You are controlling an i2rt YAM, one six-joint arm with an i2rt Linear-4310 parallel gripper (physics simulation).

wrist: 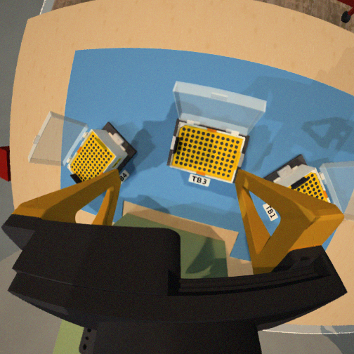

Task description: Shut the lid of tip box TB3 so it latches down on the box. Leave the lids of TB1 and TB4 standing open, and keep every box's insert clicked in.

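Tip box TB3 (208, 152) stands at the middle of the blue mat, its clear lid (218, 108) raised at the far side and its yellow insert seated in the box. TB4 (93, 157), at the left, is turned at an angle, with its lid (56, 137) open to the left. TB1 (309, 186), at the right, has its lid (339, 184) open to the right; my right finger hides part of this box. My gripper (177, 175) is open and empty, above and on the near side of TB3. Its right fingertip overlaps TB3's near right corner in view, its left one TB4's near edge.
The blue mat (125, 70) lies on a wooden table (150, 25). A green surface with a tan border (165, 245) shows between the fingers, partly hidden by the gripper body. A red object (4, 163) stands beyond the left table edge. A red piece shows at the top right corner.
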